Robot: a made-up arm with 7 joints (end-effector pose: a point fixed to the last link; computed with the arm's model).
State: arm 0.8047 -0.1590 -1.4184 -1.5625 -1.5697 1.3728 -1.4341
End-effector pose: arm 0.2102 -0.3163 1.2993 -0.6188 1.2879 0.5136
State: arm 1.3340 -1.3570 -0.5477 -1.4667 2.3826 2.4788 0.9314
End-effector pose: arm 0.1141 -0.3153 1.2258 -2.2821 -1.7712 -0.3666
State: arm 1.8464 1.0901 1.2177 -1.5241 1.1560 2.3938 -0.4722
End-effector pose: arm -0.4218 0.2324 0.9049 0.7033 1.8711 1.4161
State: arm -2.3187 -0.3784 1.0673 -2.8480 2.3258 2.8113 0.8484
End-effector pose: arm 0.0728 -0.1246 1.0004 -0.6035 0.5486 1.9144
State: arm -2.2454 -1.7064 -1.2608 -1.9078 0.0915 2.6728 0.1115
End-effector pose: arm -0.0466 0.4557 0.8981 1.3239 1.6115 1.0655
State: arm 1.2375 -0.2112 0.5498 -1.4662 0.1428 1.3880 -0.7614
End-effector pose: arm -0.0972 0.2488 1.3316 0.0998 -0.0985 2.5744
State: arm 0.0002 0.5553 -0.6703 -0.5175 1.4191 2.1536 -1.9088
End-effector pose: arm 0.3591 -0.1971 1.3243 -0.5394 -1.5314 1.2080
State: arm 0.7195 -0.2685 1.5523 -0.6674 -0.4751 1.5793 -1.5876
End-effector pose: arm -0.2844 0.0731 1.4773 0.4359 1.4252 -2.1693
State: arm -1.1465 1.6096 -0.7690 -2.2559 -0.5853 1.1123 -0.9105
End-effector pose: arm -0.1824 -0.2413 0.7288 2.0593 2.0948 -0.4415
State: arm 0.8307 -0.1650 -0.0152 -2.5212 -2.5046 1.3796 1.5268
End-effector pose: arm 0.1337 0.1753 1.0561 -1.2601 -2.0115 0.4238
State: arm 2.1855 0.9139 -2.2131 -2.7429 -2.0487 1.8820 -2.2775
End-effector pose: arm 0.2162 0.0335 1.0558 0.3163 -2.6622 -1.0184
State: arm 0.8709 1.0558 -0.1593 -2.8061 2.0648 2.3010 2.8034
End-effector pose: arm 0.0895 -0.0051 0.8059 0.7075 0.0939 1.8544
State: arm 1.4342 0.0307 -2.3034 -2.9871 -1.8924 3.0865 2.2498
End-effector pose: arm 0.1281 -0.1250 1.0002 -0.1292 -0.1782 -1.2246
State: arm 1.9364 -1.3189 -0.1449 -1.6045 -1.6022 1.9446 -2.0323
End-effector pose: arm 0.0918 -0.2908 1.3666 -1.8696 -1.3051 1.7769
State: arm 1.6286 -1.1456 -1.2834 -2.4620 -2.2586 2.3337 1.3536
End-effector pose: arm 0.2228 -0.0834 1.0465 0.0652 -1.1744 0.1929
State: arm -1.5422 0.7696 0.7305 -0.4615 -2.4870 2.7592 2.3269
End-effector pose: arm 0.2345 -0.4164 1.2058 -1.2062 -2.0682 -1.2147
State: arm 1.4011 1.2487 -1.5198 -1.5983 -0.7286 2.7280 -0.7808
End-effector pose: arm 0.3708 0.3031 1.0482 -1.9616 0.1649 1.5719
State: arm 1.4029 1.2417 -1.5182 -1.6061 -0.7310 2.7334 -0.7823
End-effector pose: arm 0.3704 0.3013 1.0495 -1.9537 0.1641 1.5770
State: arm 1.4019 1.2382 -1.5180 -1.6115 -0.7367 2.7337 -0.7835
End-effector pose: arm 0.3711 0.2992 1.0498 -1.9516 0.1731 1.5773
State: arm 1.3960 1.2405 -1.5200 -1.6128 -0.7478 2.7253 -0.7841
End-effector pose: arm 0.3736 0.2966 1.0485 -1.9588 0.1989 1.5690
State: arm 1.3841 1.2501 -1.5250 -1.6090 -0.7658 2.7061 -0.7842
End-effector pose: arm 0.3784 0.2931 1.0451 -1.9779 0.2457 1.5495
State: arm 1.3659 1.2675 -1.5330 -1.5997 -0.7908 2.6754 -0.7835
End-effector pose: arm 0.3856 0.2887 1.0395 -2.0088 0.3140 1.5171
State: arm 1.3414 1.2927 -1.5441 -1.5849 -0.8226 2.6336 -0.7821
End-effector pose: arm 0.3950 0.2830 1.0318 -2.0509 0.4031 1.4706
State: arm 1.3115 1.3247 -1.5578 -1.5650 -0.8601 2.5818 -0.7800
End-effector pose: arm 0.4062 0.2761 1.0223 -2.1019 0.5090 1.4097
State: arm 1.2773 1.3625 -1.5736 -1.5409 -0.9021 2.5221 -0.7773
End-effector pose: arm 0.4187 0.2678 1.0111 -2.1596 0.6272 1.3354
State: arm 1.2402 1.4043 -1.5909 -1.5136 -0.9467 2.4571 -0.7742
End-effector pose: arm 0.4317 0.2583 0.9989 -2.2210 0.7513 1.2496
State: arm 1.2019 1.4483 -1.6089 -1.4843 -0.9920 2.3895 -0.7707
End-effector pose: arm 0.4446 0.2481 0.9862 -2.2836 0.8747 1.1556
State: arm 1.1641 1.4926 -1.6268 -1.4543 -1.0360 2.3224 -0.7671
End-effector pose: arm 0.4568 0.2377 0.9733 -2.3451 0.9911 1.0579
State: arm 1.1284 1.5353 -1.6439 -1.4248 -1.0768 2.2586 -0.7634
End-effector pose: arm 0.4676 0.2277 0.9608 -2.4036 1.0953 0.9615
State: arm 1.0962 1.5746 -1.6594 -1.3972 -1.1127 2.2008 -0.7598
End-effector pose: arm 0.4768 0.2187 0.9491 -2.4569 1.1834 0.8716
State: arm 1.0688 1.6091 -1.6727 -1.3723 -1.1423 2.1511 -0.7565
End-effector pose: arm 0.4843 0.2113 0.9386 -2.5038 1.2531 0.7932
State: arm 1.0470 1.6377 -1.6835 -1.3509 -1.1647 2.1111 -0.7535
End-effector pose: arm 0.4899 0.2059 0.9296 -2.5429 1.3036 0.7296
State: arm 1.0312 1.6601 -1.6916 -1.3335 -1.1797 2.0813 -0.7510
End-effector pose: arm 0.4938 0.2024 0.9223 -2.5737 1.3363 0.6826
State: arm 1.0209 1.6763 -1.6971 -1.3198 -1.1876 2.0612 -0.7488
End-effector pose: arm 0.4963 0.2009 0.9169 -2.5961 1.3531 0.6520
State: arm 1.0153 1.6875 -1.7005 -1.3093 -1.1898 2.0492 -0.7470
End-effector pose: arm 0.4975 0.2010 0.9129 -2.6118 1.3578 0.6351
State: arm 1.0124 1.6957 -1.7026 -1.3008 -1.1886 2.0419 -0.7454
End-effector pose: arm 0.4981 0.2020 0.9099 -2.6231 1.3557 0.6263
